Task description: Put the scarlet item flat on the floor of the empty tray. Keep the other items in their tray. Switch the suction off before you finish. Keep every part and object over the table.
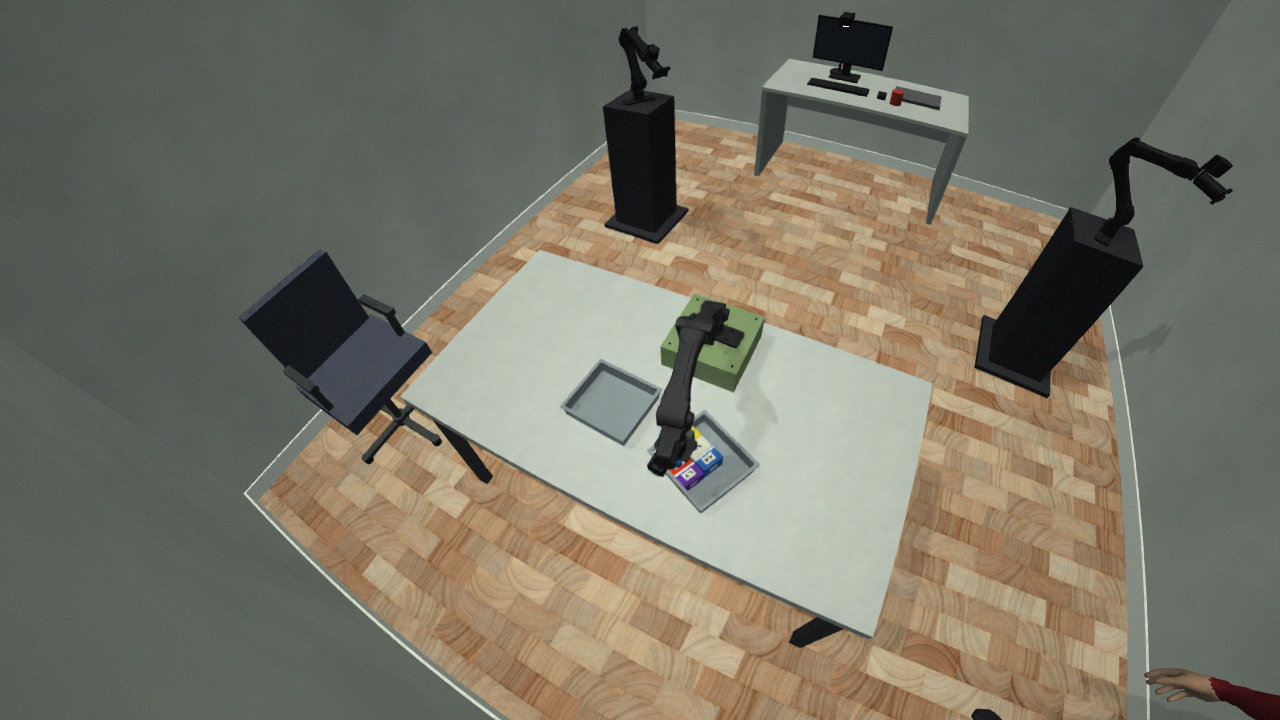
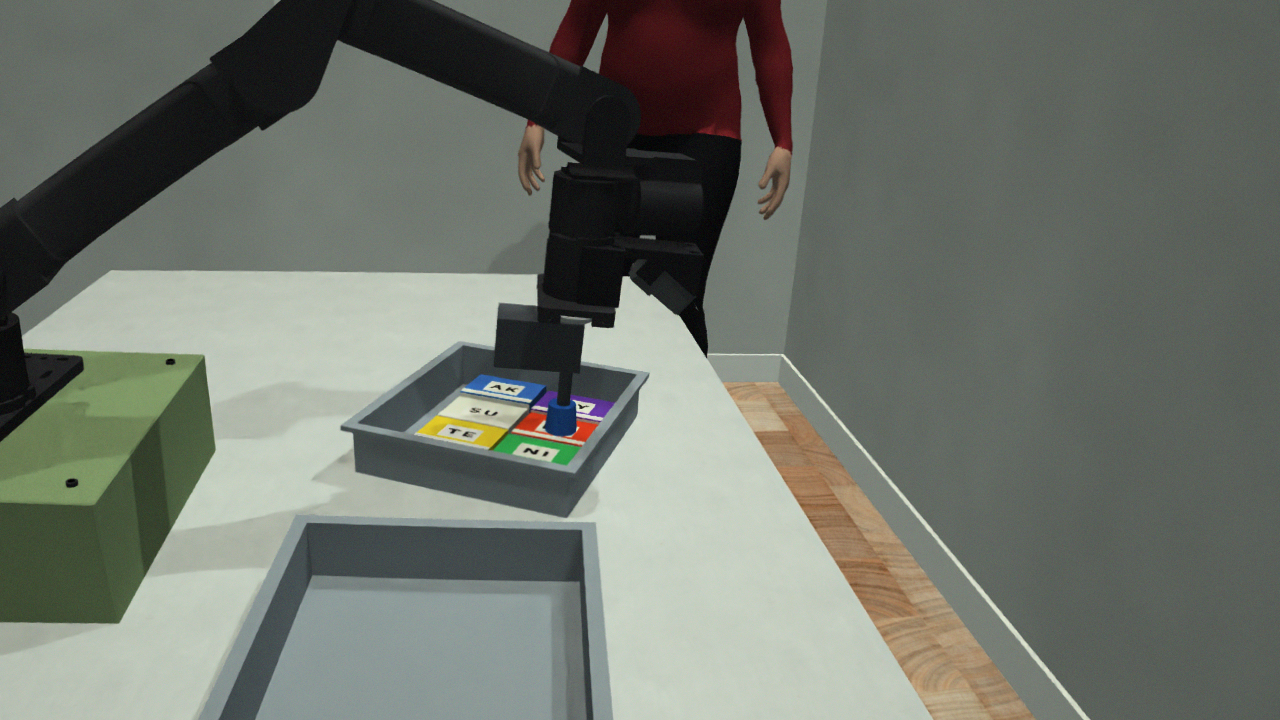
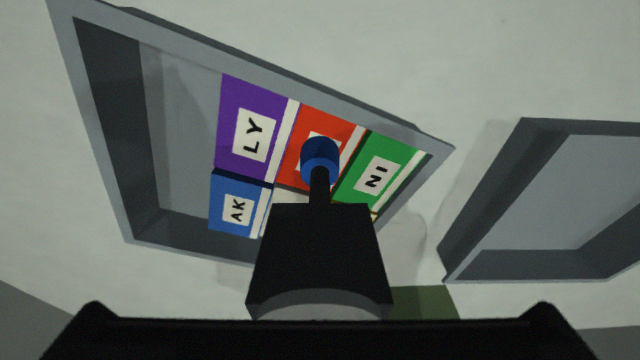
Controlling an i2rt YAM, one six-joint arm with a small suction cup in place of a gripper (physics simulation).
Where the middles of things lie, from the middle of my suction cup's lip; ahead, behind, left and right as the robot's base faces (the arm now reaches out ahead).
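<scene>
My suction cup is 3 cm above the scarlet box (image 2: 533,425).
</scene>
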